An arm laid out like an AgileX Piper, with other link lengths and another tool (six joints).
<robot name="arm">
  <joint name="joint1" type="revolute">
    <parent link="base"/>
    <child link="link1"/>
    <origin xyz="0 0 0.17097" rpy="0 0 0"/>
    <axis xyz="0 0 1"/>
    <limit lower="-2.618" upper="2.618"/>
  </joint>
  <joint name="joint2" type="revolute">
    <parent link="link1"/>
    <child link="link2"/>
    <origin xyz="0 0 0" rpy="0 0 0"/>
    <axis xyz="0 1 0"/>
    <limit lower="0" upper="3.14"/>
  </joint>
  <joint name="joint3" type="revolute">
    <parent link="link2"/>
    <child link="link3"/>
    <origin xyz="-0.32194 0 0.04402" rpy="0 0 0"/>
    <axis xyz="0 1 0"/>
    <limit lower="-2.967" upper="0"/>
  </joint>
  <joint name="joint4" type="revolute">
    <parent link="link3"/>
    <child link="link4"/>
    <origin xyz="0.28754 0 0.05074" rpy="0 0 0"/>
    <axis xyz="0.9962 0 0.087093"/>
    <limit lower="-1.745" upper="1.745"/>
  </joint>
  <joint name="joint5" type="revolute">
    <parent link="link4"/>
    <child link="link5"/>
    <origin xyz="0 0 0" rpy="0 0 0"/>
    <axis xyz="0 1 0"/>
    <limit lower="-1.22" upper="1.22"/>
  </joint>
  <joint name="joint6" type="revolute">
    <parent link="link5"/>
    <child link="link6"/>
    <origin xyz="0.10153 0 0.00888" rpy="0 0 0"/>
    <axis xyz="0.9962 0 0.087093"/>
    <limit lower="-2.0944" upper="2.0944"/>
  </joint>
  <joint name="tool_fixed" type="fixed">
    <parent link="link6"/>
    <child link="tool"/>
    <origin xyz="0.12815 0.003 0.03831" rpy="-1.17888 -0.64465 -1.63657"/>
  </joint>
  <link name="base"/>
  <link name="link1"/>
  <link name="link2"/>
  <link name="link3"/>
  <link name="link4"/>
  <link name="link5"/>
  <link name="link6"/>
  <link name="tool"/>
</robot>
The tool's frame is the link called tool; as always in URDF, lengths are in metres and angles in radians.
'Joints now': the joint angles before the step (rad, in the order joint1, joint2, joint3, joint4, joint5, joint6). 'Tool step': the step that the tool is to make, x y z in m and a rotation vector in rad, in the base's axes. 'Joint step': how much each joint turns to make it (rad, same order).
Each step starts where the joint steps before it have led.
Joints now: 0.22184 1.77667 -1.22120 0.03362 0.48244 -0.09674
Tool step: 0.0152 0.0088 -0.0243 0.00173 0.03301 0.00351
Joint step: 0.00775 0.08685 -0.05388 0.01100 -0.00116 -0.00112
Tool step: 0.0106 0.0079 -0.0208 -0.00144 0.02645 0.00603
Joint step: 0.00846 0.06903 -0.04293 0.00572 -0.00003 -0.00046
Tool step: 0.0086 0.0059 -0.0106 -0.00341 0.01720 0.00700
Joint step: 0.00590 0.04707 -0.04536 0.00115 0.01586 -0.00115
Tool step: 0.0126 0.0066 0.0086 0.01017 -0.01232 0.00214
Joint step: 0.00402 0.02354 -0.06287 0.00750 0.02496 -0.00068
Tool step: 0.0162 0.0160 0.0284 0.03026 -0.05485 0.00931
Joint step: 0.01611 0.00509 -0.07805 0.01646 0.01225 0.00040
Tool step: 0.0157 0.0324 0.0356 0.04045 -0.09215 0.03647
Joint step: 0.04054 0.00755 -0.07996 0.01946 -0.02720 -0.00683
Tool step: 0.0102 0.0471 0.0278 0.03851 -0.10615 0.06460
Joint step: 0.06260 0.02498 -0.06636 0.01999 -0.07086 -0.02171
